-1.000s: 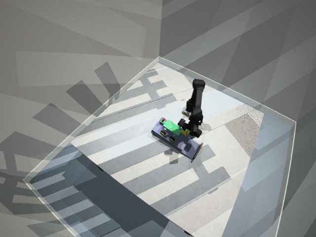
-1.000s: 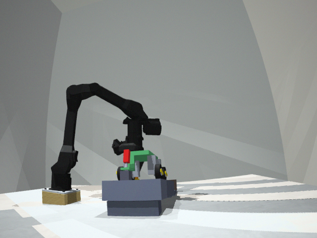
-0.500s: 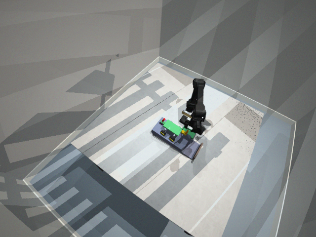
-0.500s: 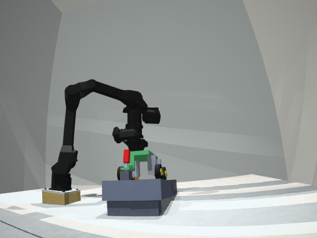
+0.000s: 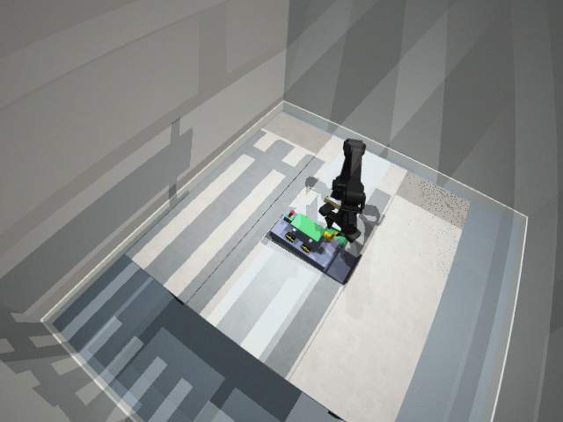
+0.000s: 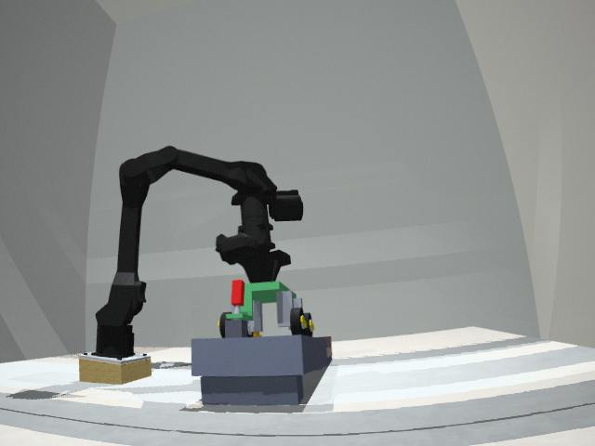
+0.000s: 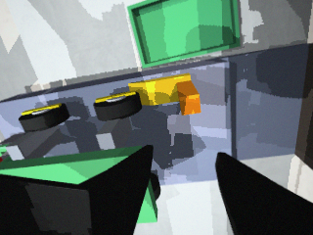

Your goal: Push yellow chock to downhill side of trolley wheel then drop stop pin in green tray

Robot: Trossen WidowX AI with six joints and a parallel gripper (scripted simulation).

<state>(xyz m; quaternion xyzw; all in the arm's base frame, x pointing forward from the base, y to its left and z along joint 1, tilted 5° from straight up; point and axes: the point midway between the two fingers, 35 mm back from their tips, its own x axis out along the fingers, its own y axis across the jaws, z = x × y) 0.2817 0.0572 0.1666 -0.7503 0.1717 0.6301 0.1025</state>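
Right now the stop pin is 20 cm to the right of my gripper tip, 3 cm below it and 1 cm behind it. From my gripper tip the other things lie so: green trolley 11 cm to the right, 4 cm below, 2 cm ahead; then blue-grey ramp 11 cm to the right, 11 cm below, 2 cm ahead; then yellow chock 7 cm below, 2 cm to the right, 2 cm behind.
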